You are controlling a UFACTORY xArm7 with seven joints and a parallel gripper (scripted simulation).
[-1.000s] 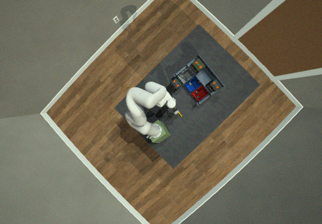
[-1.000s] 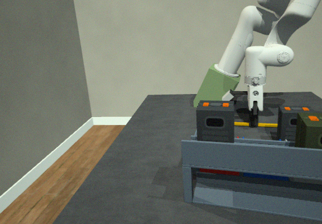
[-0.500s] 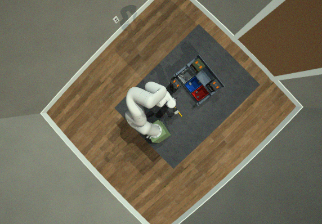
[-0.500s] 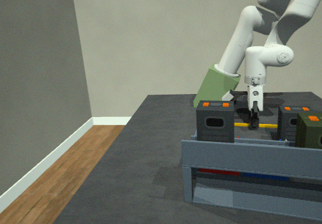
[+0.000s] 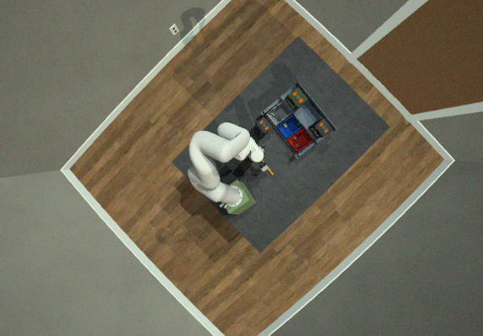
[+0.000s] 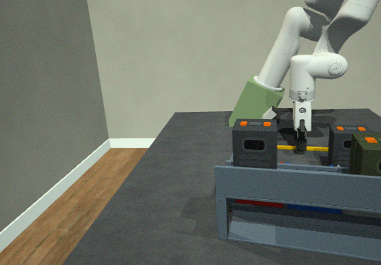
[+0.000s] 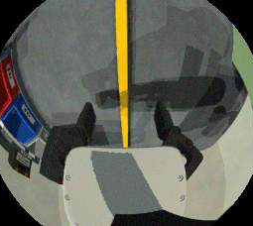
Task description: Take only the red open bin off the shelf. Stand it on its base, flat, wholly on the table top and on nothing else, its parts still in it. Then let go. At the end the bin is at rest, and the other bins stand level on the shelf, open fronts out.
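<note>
The yellow bar lies 20 mm below my hand. Also, from my hand: grey bin 320 mm ahead, 40 mm to the left, 20 mm above; then blue bin 300 mm ahead, 70 mm to the right, 20 mm above; then red open bin 280 mm ahead, 170 mm to the right, 20 mm above.
</note>
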